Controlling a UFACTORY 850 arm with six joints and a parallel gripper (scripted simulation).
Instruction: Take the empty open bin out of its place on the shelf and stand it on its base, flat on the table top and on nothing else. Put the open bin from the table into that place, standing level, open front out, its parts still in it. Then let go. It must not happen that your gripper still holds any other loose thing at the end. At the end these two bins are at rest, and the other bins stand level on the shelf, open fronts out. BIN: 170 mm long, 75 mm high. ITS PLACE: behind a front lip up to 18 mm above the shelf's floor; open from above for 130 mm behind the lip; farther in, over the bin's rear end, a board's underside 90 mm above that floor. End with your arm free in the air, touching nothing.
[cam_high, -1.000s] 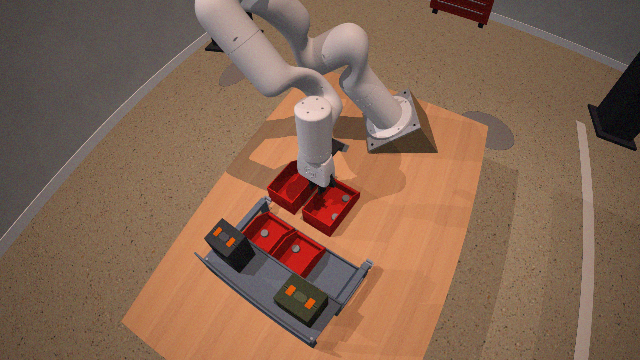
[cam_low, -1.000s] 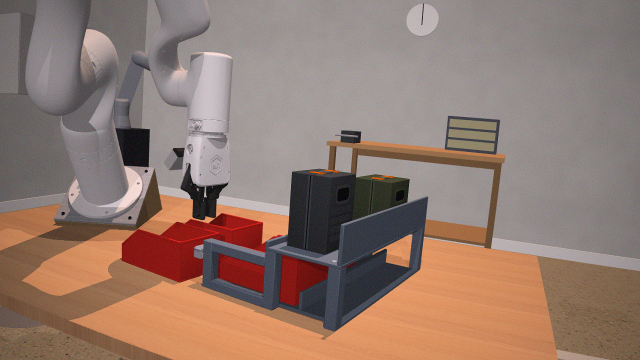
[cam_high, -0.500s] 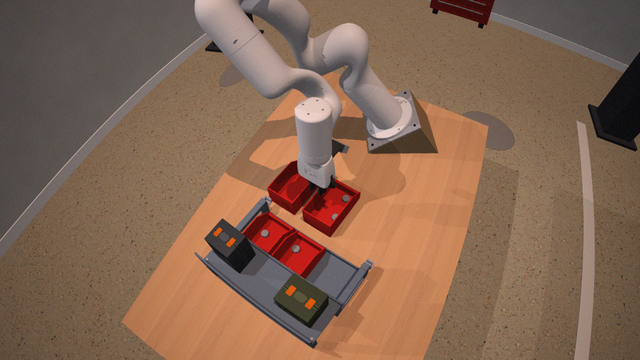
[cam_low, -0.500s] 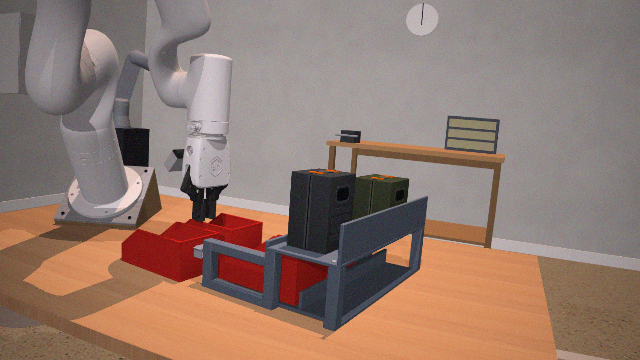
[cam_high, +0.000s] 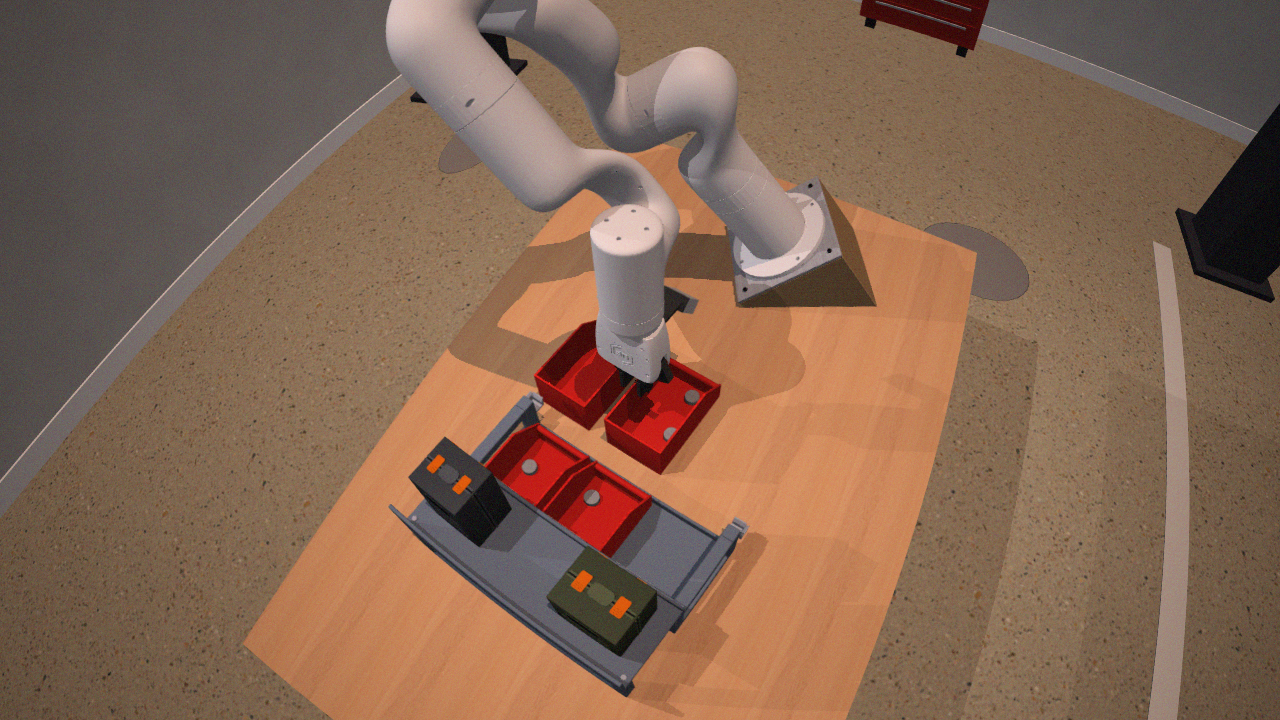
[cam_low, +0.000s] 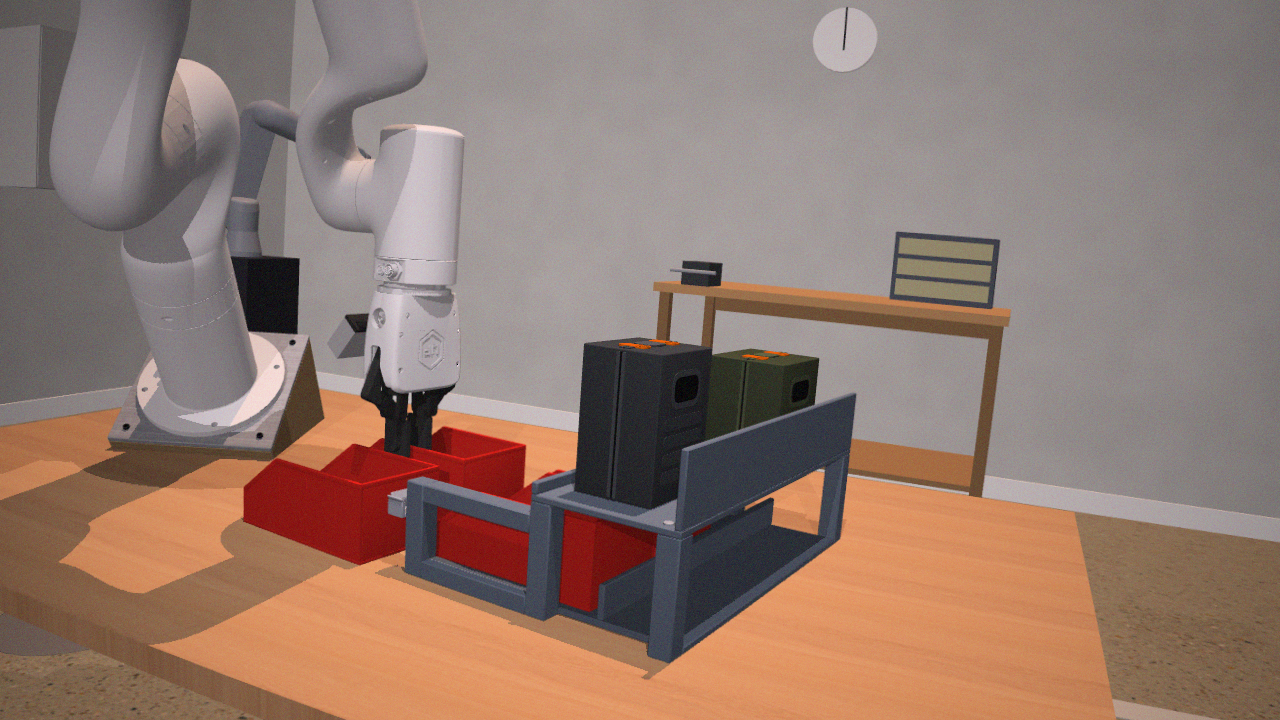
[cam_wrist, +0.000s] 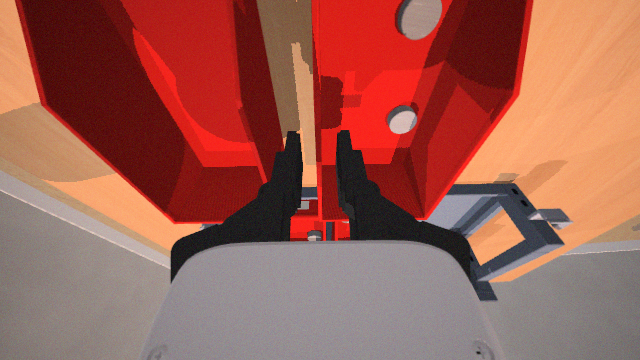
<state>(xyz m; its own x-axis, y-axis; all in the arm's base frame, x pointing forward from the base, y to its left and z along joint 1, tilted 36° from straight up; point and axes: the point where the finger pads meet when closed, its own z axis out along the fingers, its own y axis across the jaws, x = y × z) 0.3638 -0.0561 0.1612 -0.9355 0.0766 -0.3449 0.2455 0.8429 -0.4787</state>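
Right now the shelf front lip is 14 cm ahead of my hand, 3 cm to the left of it and 8 cm below it. From my hand the other things lie so: grey back panel 39 cm ahead, 3 cm to the right, 5 cm above; then black case 29 cm ahead, 13 cm to the right, 8 cm above; then green case 35 cm ahead, 10 cm to the left, 6 cm above.
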